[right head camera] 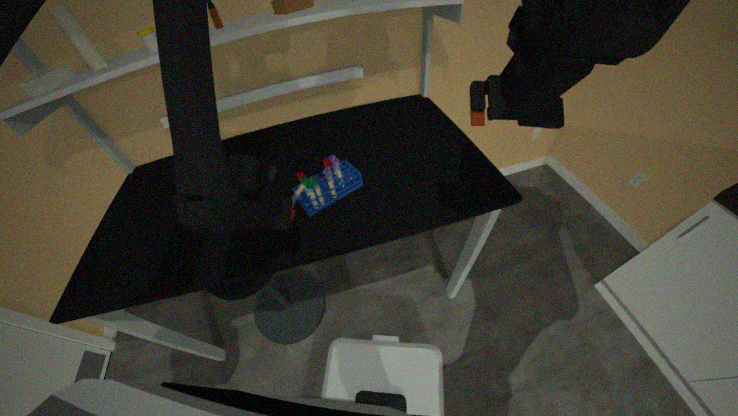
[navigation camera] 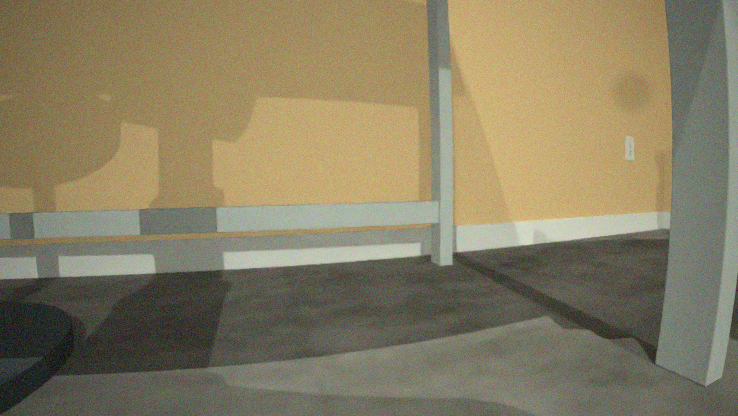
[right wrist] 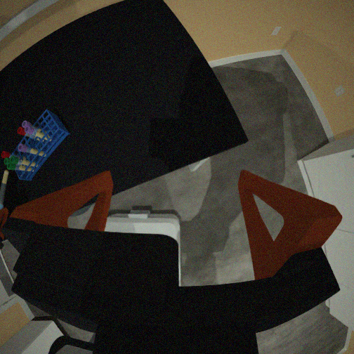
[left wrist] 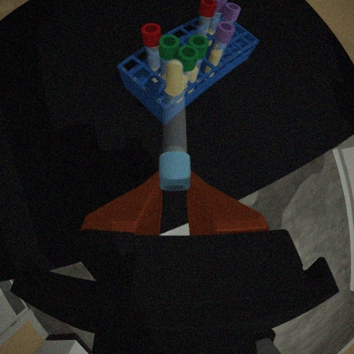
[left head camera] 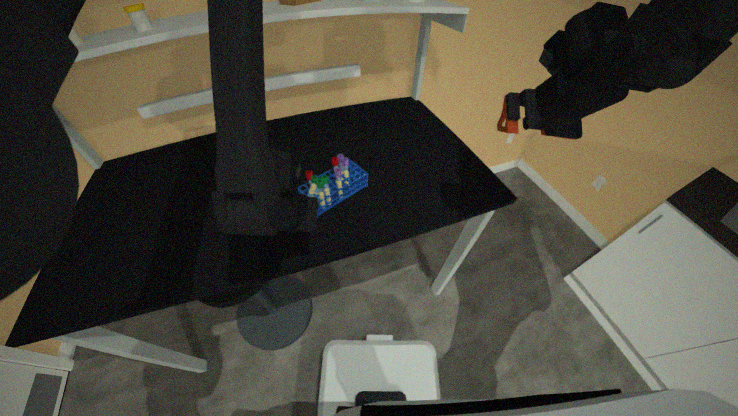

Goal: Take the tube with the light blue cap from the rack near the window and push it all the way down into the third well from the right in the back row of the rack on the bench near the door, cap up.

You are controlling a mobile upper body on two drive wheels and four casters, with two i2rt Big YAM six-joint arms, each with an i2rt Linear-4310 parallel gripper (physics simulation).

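Places are measured from the left arm's base along level axes (x ahead, y left, z up), in millimetres.
Where they show: left gripper, fingertip midpoint: (right head camera: 290,213) (left head camera: 306,214); right gripper, fingertip midpoint: (right head camera: 499,121) (left head camera: 520,129).
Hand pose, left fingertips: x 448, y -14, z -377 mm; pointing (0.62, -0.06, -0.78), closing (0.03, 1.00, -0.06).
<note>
Each offset is from my left fingertips to the top centre of the thing. "spot": to the spot under its first point. Level surfaces: height alone.
My left gripper (left wrist: 174,177) is shut on the tube with the light blue cap (left wrist: 175,167). The fingers grip it at the cap; its clear body and yellowish closed end point away from the gripper, toward the near left end of the blue rack @[spot: dz -103, dx +227, dy -120 mm] (left head camera: 361,179) (right head camera: 355,181) (left wrist: 143,96) (right wrist: 59,126). The tube @[dz +31, dx +47, dy +0 mm] (right head camera: 298,192) looks slanted, not upright, in the right head camera. The rack holds tubes with red, green and purple caps. The left arm hides part of the rack in the left head camera. My right gripper (right wrist: 175,177) is wide open and empty, off to the right of the rack.
The rack stands on a black bench top @[dz -119 mm] (left head camera: 413,155) (right head camera: 413,149). A shelf (left head camera: 175,32) with a yellow-capped bottle @[spot: dz +368, dx +350, dy +472 mm] (left head camera: 138,18) runs behind it. A round stool (left head camera: 274,315) and a white bin-like object (left head camera: 379,361) are in front. White cabinets (left head camera: 646,268) stand at the right.
</note>
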